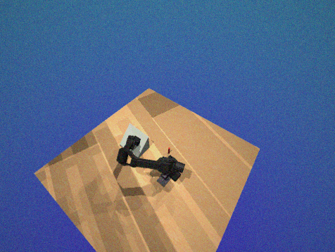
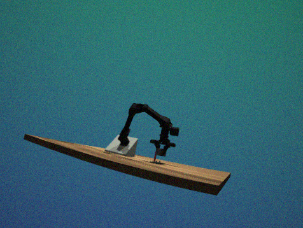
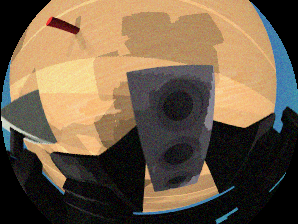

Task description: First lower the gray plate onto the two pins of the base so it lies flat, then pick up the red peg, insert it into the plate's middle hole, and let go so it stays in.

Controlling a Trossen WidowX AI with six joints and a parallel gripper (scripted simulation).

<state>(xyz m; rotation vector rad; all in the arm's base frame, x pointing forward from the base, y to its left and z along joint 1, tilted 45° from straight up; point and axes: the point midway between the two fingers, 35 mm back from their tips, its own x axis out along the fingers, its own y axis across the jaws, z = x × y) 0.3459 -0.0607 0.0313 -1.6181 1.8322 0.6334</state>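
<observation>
Now: gripper tip 20 mm to the left of the dark base and 60 mm above it. The rest, counted from my gripper tip: red peg (100 mm behind, 170 mm to the left, 30 mm below); then gray plate (30 mm above).
</observation>
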